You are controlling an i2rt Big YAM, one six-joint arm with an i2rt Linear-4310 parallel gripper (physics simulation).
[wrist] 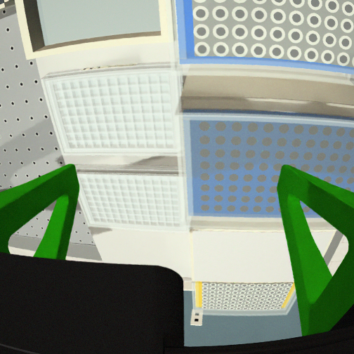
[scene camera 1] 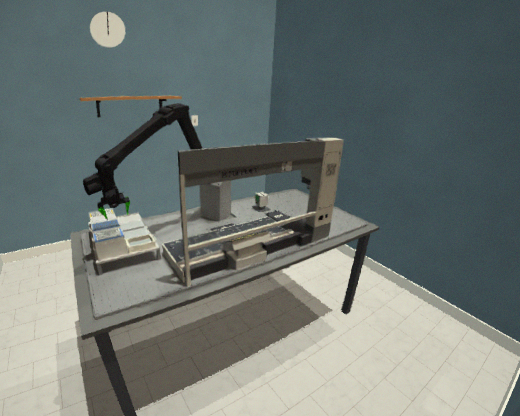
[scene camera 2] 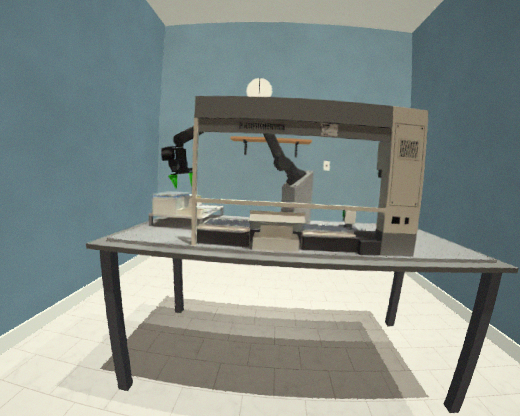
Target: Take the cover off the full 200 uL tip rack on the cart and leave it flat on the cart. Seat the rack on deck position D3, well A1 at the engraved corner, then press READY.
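Observation:
My gripper (scene camera 1: 116,216) (scene camera 2: 183,186) (wrist: 178,175) is open and empty, a little above the labware on the cart (scene camera 1: 127,254). A blue rack (scene camera 1: 109,236) (wrist: 272,32) with white-ringed tips under a clear cover stands at the cart's front. Behind it, a second blue rack (scene camera 1: 105,225) (wrist: 245,167) shows dark dots without white rings; the right finger overlaps it in the wrist view. A yellow-edged rack (wrist: 245,295) with white-ringed tips stands farther back. The volume labels are unreadable. The dark deck (scene camera 1: 220,231) lies inside the frame machine; D3 and READY cannot be made out.
Two pale well plates (wrist: 117,112) (wrist: 132,200) and an open reservoir (wrist: 100,20) stand beside the blue racks. The machine's near post (scene camera 1: 184,225) (scene camera 2: 195,175) and top beam (scene camera 1: 245,162) (scene camera 2: 295,112) bound the deck. A small white-and-green box (scene camera 1: 261,199) stands behind the deck.

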